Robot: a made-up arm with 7 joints.
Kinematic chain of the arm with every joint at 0, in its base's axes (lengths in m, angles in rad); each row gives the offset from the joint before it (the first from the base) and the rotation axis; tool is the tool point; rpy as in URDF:
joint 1: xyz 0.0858 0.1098 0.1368 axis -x
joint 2: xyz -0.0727 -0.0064 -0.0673 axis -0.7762 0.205 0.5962
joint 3: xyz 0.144 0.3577 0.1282 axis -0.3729 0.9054 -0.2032
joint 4: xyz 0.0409 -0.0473 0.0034 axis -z
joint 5: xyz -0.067 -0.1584 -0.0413 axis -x
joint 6: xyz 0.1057 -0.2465 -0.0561 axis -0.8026 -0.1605 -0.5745
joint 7: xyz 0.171 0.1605 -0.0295 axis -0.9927 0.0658 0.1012
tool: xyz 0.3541 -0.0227 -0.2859 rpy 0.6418 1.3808 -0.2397
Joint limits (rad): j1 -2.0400..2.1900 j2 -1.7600..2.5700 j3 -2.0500..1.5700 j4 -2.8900..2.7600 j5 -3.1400..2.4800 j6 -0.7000..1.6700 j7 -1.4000..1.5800
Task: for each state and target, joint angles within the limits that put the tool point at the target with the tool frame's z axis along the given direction. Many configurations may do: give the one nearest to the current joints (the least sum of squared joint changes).
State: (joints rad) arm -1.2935 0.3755 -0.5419 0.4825 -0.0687 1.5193 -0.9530
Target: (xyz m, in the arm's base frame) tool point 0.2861 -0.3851 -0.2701 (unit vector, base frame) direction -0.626 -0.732 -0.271
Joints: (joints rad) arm -0.6309 -0.0657 -0.1180 0.7292 0.2357 1.2559 -1.4000
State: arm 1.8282 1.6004 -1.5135 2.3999 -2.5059 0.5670 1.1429
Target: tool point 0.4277 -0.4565 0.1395 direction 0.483 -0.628 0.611
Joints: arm 2.1900 1.7191 -1.7331 2.0797 -2.3137 0.1776 0.8082
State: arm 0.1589 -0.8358 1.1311 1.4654 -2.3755 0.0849 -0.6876
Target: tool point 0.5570 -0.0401 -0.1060 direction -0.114 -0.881 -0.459
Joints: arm 0.4070 0.3161 0.9596 0.6776 -1.8455 0.1137 -0.5627
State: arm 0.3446 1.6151 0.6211 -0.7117 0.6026 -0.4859 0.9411
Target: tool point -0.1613 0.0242 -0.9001 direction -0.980 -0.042 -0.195
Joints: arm 0.4794 1.3767 0.3692 -1.5173 1.3360 -0.6191 1.5800
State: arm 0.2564 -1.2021 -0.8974 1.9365 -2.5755 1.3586 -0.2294
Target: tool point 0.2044 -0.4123 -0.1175 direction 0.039 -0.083 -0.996
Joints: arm 0.8583 -0.6273 -0.0080 2.0795 -2.1789 1.2875 -0.2992
